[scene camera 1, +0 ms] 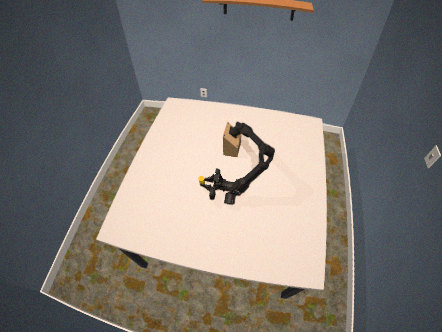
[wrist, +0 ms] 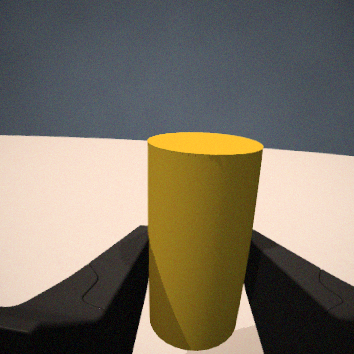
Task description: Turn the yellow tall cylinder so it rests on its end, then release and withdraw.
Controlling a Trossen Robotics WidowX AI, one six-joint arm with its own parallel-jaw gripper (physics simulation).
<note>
The pictures show: the gripper and a yellow tall cylinder.
</note>
